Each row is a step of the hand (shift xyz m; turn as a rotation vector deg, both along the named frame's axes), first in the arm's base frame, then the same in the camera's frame.
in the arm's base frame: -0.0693 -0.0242 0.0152 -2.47 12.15 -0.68
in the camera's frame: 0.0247 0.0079 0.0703 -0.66 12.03 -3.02
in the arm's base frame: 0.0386 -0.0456 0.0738 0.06 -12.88 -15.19
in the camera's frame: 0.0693 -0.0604 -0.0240 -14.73 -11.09 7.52
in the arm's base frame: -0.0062 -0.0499 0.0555 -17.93 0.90 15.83
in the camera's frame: 0.0571 -0.0441 0.0202 18.01 8.09 13.54
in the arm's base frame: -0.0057 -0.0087 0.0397 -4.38 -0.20 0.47
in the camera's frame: 0.0403 -0.0067 0.0038 1.04 1.71 3.93
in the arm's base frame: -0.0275 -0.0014 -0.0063 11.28 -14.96 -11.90
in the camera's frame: -0.0026 0.0109 0.0259 -12.88 -17.96 -1.98
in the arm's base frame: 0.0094 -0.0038 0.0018 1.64 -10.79 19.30
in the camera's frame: 0.0007 -0.0076 -0.0069 19.19 -11.08 0.77
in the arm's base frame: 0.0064 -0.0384 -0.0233 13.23 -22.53 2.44
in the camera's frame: -0.0229 -0.0365 0.0141 1.27 -26.11 -2.26
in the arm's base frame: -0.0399 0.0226 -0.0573 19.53 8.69 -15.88
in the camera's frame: -0.0522 0.0397 0.0330 -18.51 -0.16 -19.14
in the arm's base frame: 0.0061 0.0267 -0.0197 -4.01 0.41 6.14
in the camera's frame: -0.0210 0.0220 -0.0146 6.60 1.91 2.60
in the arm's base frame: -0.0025 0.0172 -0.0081 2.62 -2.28 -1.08
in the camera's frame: -0.0081 0.0168 -0.0042 -1.35 -3.16 -1.20
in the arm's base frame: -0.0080 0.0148 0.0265 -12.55 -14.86 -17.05
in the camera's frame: 0.0269 0.0159 -0.0027 -14.88 -7.31 19.86
